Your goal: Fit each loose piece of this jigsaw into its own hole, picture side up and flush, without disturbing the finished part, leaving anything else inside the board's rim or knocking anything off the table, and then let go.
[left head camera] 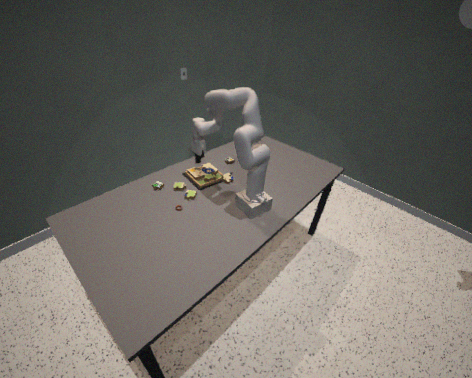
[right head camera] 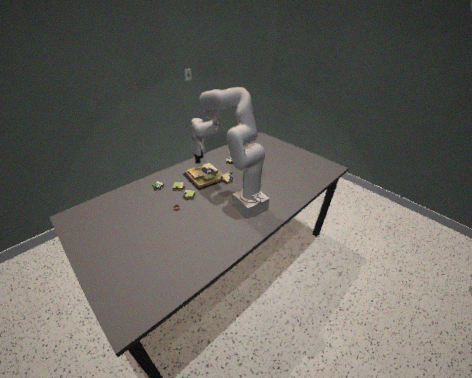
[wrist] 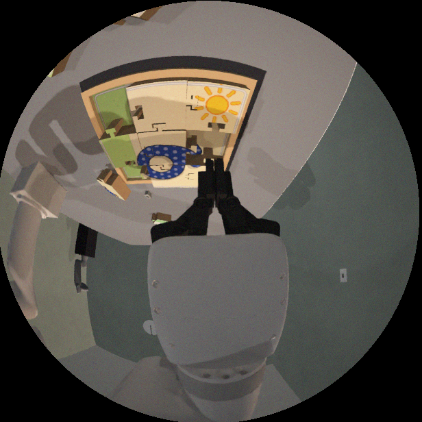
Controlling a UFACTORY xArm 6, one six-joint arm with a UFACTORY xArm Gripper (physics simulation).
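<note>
My gripper (left head camera: 198, 160) (right head camera: 198, 160) (wrist: 212, 167) is shut and empty, over the board's far edge in the head views. The jigsaw board (left head camera: 193, 181) (right head camera: 193, 181) (wrist: 165, 75) holds cream pieces, a sun piece (wrist: 217, 105) and a blue dotted ring picture (wrist: 174, 172). Recessed green areas show at its left in the wrist view, and a shadowed gap (wrist: 215, 143) near the fingertips. A cream-and-blue loose piece (left head camera: 228, 177) (right head camera: 227, 177) (wrist: 114, 185) lies beside the board. Other loose pieces are a green-and-white one (left head camera: 158, 185) (right head camera: 158, 185), two light green ones (left head camera: 179, 186) (left head camera: 190, 194) and one beyond the board (left head camera: 230, 160).
A small red-brown ring (left head camera: 178, 207) (right head camera: 176, 207) lies on the table (left head camera: 150, 260). A small grey object (wrist: 148, 194) lies near the board in the wrist view. The arm's base (left head camera: 254, 202) (right head camera: 250, 203) stands right of the board. The table's far edge runs close behind the board.
</note>
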